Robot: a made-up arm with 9 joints. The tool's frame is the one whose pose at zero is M. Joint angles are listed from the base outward.
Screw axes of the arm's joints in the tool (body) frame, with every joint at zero. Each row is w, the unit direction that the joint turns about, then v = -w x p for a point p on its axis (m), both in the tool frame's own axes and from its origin. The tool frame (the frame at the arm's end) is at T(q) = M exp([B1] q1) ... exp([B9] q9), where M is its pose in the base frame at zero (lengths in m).
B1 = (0, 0, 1, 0.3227, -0.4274, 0)
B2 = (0, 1, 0, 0.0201, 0, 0.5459)
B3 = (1, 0, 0, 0, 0.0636, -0.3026)
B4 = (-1, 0, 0, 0, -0.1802, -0.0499)
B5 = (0, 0, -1, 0.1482, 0.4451, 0)
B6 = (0, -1, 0, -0.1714, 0, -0.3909)
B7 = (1, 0, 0, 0, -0.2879, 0.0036)
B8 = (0, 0, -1, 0.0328, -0.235, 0)
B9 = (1, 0, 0, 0, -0.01, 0.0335)
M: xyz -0.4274 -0.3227 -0.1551 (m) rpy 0 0 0 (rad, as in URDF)
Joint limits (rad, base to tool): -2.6..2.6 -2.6..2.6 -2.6..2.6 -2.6..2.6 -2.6..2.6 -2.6..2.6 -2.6..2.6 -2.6..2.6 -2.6..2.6
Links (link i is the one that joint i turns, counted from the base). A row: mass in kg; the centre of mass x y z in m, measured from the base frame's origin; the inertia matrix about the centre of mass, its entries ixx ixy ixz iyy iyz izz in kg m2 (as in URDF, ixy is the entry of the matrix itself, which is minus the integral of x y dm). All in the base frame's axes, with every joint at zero. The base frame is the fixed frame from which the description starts. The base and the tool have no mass.
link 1: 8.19; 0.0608 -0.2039 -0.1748; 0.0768 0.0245 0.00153 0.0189 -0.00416 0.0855
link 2: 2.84; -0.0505 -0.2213 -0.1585; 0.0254 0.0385 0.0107 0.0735 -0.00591 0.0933
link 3: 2.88; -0.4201 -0.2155 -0.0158; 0.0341 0 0 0.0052 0.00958 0.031
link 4: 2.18; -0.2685 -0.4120 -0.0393; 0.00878 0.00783 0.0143 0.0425 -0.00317 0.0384
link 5: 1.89; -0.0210 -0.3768 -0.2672; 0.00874 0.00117 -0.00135 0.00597 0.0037 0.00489
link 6: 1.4; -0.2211 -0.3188 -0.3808; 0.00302 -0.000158 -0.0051 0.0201 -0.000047 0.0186
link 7: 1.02; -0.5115 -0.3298 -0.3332; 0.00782 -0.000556 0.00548 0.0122 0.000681 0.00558
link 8: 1; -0.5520 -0.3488 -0.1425; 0.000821 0.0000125 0.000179 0.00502 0 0.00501
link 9: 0.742; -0.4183 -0.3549 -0.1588; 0.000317 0 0 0.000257 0 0.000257
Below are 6 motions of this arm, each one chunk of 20 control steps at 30 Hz.
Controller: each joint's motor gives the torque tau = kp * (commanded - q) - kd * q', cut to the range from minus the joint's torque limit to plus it. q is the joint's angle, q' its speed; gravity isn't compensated. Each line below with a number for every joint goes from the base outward.
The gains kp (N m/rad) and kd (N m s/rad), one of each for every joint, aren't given. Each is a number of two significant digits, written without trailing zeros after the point. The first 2 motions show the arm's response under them.
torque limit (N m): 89 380 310 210 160 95 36 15 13
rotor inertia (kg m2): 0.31 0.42 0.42 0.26 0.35 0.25 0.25 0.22 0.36
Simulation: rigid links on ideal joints. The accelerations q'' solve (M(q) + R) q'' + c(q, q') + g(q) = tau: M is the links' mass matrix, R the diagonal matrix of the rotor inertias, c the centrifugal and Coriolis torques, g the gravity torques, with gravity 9.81 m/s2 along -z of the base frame. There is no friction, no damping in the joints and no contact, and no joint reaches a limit. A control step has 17 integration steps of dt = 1/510 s. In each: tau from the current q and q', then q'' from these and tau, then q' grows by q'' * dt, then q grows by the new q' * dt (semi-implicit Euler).
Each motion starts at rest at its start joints. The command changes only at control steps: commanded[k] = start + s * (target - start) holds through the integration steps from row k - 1 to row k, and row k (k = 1, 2, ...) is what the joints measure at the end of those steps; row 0 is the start. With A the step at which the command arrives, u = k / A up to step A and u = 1 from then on. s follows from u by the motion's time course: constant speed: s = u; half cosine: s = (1 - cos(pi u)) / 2; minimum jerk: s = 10 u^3 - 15 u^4 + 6 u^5; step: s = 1 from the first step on.
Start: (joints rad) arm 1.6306 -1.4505 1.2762 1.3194 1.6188 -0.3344 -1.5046 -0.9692 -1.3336
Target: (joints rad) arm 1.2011 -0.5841 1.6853 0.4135 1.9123 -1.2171 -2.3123 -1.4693 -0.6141
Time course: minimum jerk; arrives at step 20
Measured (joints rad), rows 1 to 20:
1: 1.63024 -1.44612 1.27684 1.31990 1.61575 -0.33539 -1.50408 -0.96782 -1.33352
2: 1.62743 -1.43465 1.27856 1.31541 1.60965 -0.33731 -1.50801 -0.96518 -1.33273
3: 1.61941 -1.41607 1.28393 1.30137 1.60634 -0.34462 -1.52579 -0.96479 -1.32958
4: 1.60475 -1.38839 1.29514 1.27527 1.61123 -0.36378 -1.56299 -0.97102 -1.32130
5: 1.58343 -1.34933 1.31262 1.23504 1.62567 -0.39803 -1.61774 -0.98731 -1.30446
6: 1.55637 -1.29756 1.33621 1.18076 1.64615 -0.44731 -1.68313 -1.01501 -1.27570
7: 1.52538 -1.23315 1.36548 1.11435 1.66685 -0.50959 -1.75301 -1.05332 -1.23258
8: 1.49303 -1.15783 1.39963 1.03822 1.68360 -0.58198 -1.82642 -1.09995 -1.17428
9: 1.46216 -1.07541 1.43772 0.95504 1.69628 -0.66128 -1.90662 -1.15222 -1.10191
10: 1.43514 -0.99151 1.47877 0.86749 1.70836 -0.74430 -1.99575 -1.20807 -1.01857
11: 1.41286 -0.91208 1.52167 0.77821 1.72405 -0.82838 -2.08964 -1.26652 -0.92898
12: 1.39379 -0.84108 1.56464 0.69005 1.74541 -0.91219 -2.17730 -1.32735 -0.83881
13: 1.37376 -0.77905 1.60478 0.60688 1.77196 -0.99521 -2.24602 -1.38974 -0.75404
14: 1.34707 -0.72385 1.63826 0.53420 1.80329 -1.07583 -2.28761 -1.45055 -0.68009
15: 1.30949 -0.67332 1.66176 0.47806 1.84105 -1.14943 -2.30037 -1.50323 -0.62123
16: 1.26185 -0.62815 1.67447 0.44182 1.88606 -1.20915 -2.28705 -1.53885 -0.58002
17: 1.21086 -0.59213 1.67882 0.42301 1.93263 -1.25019 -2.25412 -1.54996 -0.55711
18: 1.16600 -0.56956 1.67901 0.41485 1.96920 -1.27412 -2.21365 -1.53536 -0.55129
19: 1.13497 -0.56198 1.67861 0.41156 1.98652 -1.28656 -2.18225 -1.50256 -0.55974
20: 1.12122 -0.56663 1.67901 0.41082 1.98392 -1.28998 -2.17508 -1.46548 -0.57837
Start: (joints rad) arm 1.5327 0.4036 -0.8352 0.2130 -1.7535 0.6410 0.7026 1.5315 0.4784
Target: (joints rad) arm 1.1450 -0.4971 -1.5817 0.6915 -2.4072 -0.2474 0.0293 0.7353 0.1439
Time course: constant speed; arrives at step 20
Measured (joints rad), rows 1 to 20:
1: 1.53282 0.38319 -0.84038 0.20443 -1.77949 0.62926 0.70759 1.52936 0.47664
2: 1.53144 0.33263 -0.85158 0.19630 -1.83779 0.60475 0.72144 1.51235 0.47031
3: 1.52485 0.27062 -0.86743 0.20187 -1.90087 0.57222 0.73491 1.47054 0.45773
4: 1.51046 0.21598 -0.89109 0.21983 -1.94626 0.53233 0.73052 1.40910 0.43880
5: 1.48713 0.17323 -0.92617 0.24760 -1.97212 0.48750 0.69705 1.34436 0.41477
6: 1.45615 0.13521 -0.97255 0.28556 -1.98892 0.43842 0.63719 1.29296 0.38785
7: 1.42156 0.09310 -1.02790 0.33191 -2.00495 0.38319 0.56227 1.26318 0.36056
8: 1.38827 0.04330 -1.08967 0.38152 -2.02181 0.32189 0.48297 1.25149 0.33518
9: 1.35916 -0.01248 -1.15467 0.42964 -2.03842 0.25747 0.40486 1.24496 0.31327
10: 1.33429 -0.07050 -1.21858 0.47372 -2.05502 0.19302 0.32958 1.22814 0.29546
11: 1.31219 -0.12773 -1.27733 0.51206 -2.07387 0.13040 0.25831 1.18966 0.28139
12: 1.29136 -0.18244 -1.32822 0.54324 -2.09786 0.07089 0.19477 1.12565 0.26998
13: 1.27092 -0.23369 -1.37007 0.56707 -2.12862 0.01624 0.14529 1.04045 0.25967
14: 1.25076 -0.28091 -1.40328 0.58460 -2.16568 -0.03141 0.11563 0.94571 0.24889
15: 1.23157 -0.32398 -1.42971 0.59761 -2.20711 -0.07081 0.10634 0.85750 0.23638
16: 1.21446 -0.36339 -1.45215 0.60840 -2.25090 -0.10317 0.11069 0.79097 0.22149
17: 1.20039 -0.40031 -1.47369 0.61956 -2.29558 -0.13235 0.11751 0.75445 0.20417
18: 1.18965 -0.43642 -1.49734 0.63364 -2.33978 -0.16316 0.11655 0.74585 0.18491
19: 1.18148 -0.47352 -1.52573 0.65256 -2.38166 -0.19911 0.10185 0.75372 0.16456
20: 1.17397 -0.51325 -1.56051 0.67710 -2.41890 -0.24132 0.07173 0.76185 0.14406
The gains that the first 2 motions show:
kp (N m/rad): 540 2200 1700 1200 710 690 190 88 72
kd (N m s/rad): 15 30 26 12 14 9.7 2.6 1.8 1.4
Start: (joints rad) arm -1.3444 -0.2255 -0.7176 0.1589 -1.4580 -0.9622 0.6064 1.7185 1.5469
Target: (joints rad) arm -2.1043 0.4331 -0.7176 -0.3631 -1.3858 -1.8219 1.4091 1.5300 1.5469
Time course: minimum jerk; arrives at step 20
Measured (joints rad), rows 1 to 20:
1: -1.34400 -0.23017 -0.71423 0.15450 -1.46007 -0.96868 0.60528 1.71653 1.54687
2: -1.34440 -0.23776 -0.70541 0.14526 -1.45861 -0.98101 0.60030 1.71007 1.54678
3: -1.34893 -0.23964 -0.69476 0.13028 -1.44899 -0.99499 0.59528 1.70019 1.54667
4: -1.36184 -0.22920 -0.68509 0.10694 -1.43545 -1.01458 0.60234 1.68946 1.54663
5: -1.38669 -0.20274 -0.67755 0.07630 -1.42523 -1.04658 0.63451 1.67900 1.54672
6: -1.42491 -0.15948 -0.67399 0.04131 -1.42265 -1.09491 0.69707 1.66745 1.54693
7: -1.47597 -0.10135 -0.67669 0.00429 -1.42672 -1.15881 0.78316 1.65279 1.54719
8: -1.53822 -0.03296 -0.68614 -0.03377 -1.43242 -1.23454 0.87641 1.63500 1.54736
9: -1.60931 0.03907 -0.69984 -0.07314 -1.43435 -1.31842 0.95970 1.61709 1.54736
10: -1.68615 0.10810 -0.71318 -0.11481 -1.43035 -1.40804 1.02429 1.60303 1.54718
11: -1.76506 0.17023 -0.72156 -0.15936 -1.42238 -1.50044 1.07244 1.59445 1.54685
12: -1.84225 0.22540 -0.72267 -0.20581 -1.41413 -1.58971 1.11326 1.58877 1.54646
13: -1.91423 0.27586 -0.71765 -0.25131 -1.40783 -1.66777 1.15652 1.58044 1.54608
14: -1.97799 0.32304 -0.71026 -0.29224 -1.40300 -1.72786 1.20829 1.56438 1.54573
15: -2.03116 0.36561 -0.70416 -0.32588 -1.39823 -1.76785 1.26878 1.53943 1.54547
16: -2.07226 0.40000 -0.70046 -0.35115 -1.39314 -1.79053 1.33202 1.50947 1.54531
17: -2.10117 0.42263 -0.69801 -0.36808 -1.38849 -1.80134 1.38765 1.48159 1.54531
18: -2.11930 0.43219 -0.69564 -0.37730 -1.38501 -1.80567 1.42522 1.46264 1.54546
19: -2.12924 0.43081 -0.69349 -0.38011 -1.38293 -1.80743 1.43926 1.45634 1.54579
20: -2.13379 0.42361 -0.69251 -0.37882 -1.38217 -1.80946 1.43241 1.46232 1.54624

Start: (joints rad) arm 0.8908 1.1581 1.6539 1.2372 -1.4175 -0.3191 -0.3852 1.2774 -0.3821
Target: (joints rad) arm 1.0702 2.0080 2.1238 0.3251 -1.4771 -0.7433 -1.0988 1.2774 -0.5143
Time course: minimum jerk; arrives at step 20
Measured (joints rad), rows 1 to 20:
1: 0.89206 1.15249 1.65473 1.23580 -1.41933 -0.31933 -0.38366 1.27753 -0.38212
2: 0.89616 1.14247 1.65764 1.22881 -1.42800 -0.32060 -0.37980 1.27850 -0.38228
3: 0.90524 1.13889 1.66459 1.21131 -1.44572 -0.32434 -0.37440 1.28187 -0.38289
4: 0.92100 1.15057 1.67750 1.18066 -1.46935 -0.33269 -0.36863 1.28936 -0.38443
5: 0.94253 1.18148 1.69665 1.13712 -1.49275 -0.34817 -0.36633 1.30143 -0.38753
6: 0.96664 1.23113 1.72108 1.08244 -1.51051 -0.37236 -0.37542 1.31638 -0.39280
7: 0.98983 1.29673 1.75004 1.01825 -1.51986 -0.40448 -0.40605 1.33079 -0.40068
8: 1.00991 1.37477 1.78366 0.94550 -1.52078 -0.44171 -0.46562 1.34132 -0.41135
9: 1.02591 1.46175 1.82256 0.86514 -1.51513 -0.48076 -0.55419 1.34619 -0.42461
10: 1.03721 1.55406 1.86702 0.77904 -1.50541 -0.51907 -0.66371 1.34554 -0.43987
11: 1.04298 1.64774 1.91638 0.69006 -1.49383 -0.55526 -0.78126 1.34044 -0.45626
12: 1.04222 1.73829 1.96909 0.60168 -1.48194 -0.58895 -0.89357 1.33150 -0.47274
13: 1.03426 1.82102 2.02285 0.51749 -1.47077 -0.62003 -0.99014 1.31789 -0.48823
14: 1.01939 1.89191 2.07463 0.44099 -1.46140 -0.64777 -1.06437 1.29776 -0.50179
15: 0.99936 1.94850 2.12065 0.37570 -1.45505 -0.67079 -1.11381 1.27015 -0.51271
16: 0.97737 1.99011 2.15690 0.32504 -1.45229 -0.68817 -1.14009 1.23703 -0.52058
17: 0.95761 2.01731 2.18028 0.29165 -1.45237 -0.70057 -1.14833 1.20387 -0.52526
18: 0.94462 2.03122 2.18962 0.27629 -1.45372 -0.70994 -1.14499 1.17820 -0.52690
19: 0.94259 2.03346 2.18602 0.27691 -1.45574 -0.71818 -1.13518 1.16713 -0.52589
20: 0.95484 2.02659 2.17253 0.28840 -1.46001 -0.72632 -1.12117 1.17490 -0.52286

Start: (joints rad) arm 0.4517 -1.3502 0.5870 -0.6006 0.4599 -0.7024 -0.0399 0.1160 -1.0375
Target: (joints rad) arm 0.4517 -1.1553 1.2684 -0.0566 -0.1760 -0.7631 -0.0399 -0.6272 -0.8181
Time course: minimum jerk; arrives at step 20
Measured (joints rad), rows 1 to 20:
1: 0.45030 -1.35119 0.58849 -0.59973 0.45369 -0.69870 -0.03829 0.11707 -1.03748
2: 0.44763 -1.35187 0.59390 -0.59472 0.44116 -0.69093 -0.03223 0.11952 -1.03726
3: 0.44490 -1.34914 0.60618 -0.58278 0.42635 -0.68469 -0.02306 0.12039 -1.03635
4: 0.44253 -1.34204 0.62749 -0.56370 0.40792 -0.68429 -0.01537 0.11448 -1.03389
5: 0.44072 -1.33134 0.65862 -0.53794 0.38244 -0.69032 -0.01335 0.09581 -1.02881
6: 0.43980 -1.31810 0.69945 -0.50492 0.34763 -0.70009 -0.01764 0.05970 -1.02005
7: 0.44009 -1.30321 0.74906 -0.46425 0.30349 -0.70976 -0.02532 0.00445 -1.00685
8: 0.44162 -1.28725 0.80590 -0.41716 0.25148 -0.71662 -0.03225 -0.06790 -0.98896
9: 0.44414 -1.27053 0.86800 -0.36618 0.19353 -0.72021 -0.03565 -0.15196 -0.96676
10: 0.44728 -1.25326 0.93295 -0.31394 0.13180 -0.72187 -0.03515 -0.24046 -0.94124
11: 0.45076 -1.23582 0.99807 -0.26266 0.06891 -0.72334 -0.03213 -0.32620 -0.91387
12: 0.45439 -1.21888 1.06056 -0.21424 0.00799 -0.72550 -0.02853 -0.40376 -0.88640
13: 0.45797 -1.20316 1.11789 -0.17039 -0.04785 -0.72822 -0.02592 -0.47023 -0.86066
14: 0.46125 -1.18927 1.16797 -0.13260 -0.09615 -0.73087 -0.02512 -0.52501 -0.83826
15: 0.46395 -1.17765 1.20918 -0.10201 -0.13537 -0.73292 -0.02622 -0.56885 -0.82047
16: 0.46582 -1.16856 1.24048 -0.07924 -0.16487 -0.73426 -0.02877 -0.60289 -0.80803
17: 0.46662 -1.16214 1.26151 -0.06427 -0.18468 -0.73512 -0.03201 -0.62794 -0.80115
18: 0.46614 -1.15830 1.27282 -0.05630 -0.19550 -0.73598 -0.03513 -0.64431 -0.79948
19: 0.46424 -1.15659 1.27613 -0.05369 -0.19879 -0.73736 -0.03757 -0.65219 -0.80219
20: 0.46084 -1.15612 1.27445 -0.05391 -0.19700 -0.73980 -0.03910 -0.65245 -0.80798

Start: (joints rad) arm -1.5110 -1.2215 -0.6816 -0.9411 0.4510 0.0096 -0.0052 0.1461 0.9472
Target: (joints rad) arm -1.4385 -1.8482 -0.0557 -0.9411 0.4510 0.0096 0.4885 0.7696 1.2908
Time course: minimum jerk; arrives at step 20
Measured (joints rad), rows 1 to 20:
1: -1.51255 -1.22740 -0.68070 -0.94248 0.44637 0.00916 -0.00590 0.14659 0.94724
2: -1.51565 -1.23932 -0.67620 -0.94275 0.43820 0.01100 -0.00341 0.14963 0.94764
3: -1.51879 -1.25313 -0.66568 -0.93984 0.43260 0.01568 0.00716 0.15774 0.94920
4: -1.52151 -1.27056 -0.64729 -0.93694 0.43160 0.01905 0.02612 0.17301 0.95325
5: -1.52357 -1.29565 -0.61956 -0.93772 0.43412 0.01737 0.05035 0.19682 0.96139
6: -1.52401 -1.33056 -0.58214 -0.94189 0.43833 0.01118 0.07652 0.22980 0.97518
7: -1.52128 -1.37466 -0.53617 -0.94602 0.44255 0.00433 0.10398 0.27182 0.99574
8: -1.51438 -1.42608 -0.48360 -0.94741 0.44507 0.00013 0.13542 0.32248 1.02347
9: -1.50365 -1.48301 -0.42649 -0.94628 0.44454 -0.00102 0.17501 0.38153 1.05786
10: -1.49041 -1.54353 -0.36687 -0.94436 0.44067 -0.00080 0.22522 0.44886 1.09749
11: -1.47601 -1.60506 -0.30693 -0.94256 0.43423 -0.00054 0.28459 0.52362 1.14018
12: -1.46157 -1.66462 -0.24922 -0.94059 0.42664 0.00017 0.34788 0.60280 1.18325
13: -1.44807 -1.71957 -0.19637 -0.93818 0.41961 0.00297 0.40823 0.68074 1.22390
14: -1.43623 -1.76774 -0.15051 -0.93584 0.41486 0.00887 0.46001 0.75014 1.25955
15: -1.42608 -1.80706 -0.11301 -0.93434 0.41347 0.01668 0.50034 0.80418 1.28813
16: -1.41735 -1.83589 -0.08463 -0.93426 0.41549 0.02351 0.52838 0.83860 1.30834
17: -1.41025 -1.85363 -0.06560 -0.93575 0.42003 0.02673 0.54372 0.85288 1.31976
18: -1.40584 -1.86107 -0.05541 -0.93847 0.42585 0.02552 0.54585 0.85008 1.32283
19: -1.40566 -1.86030 -0.05255 -0.94164 0.43192 0.02069 0.53518 0.83562 1.31878
20: -1.41108 -1.85453 -0.05433 -0.94453 0.43762 0.01367 0.51440 0.81548 1.30958

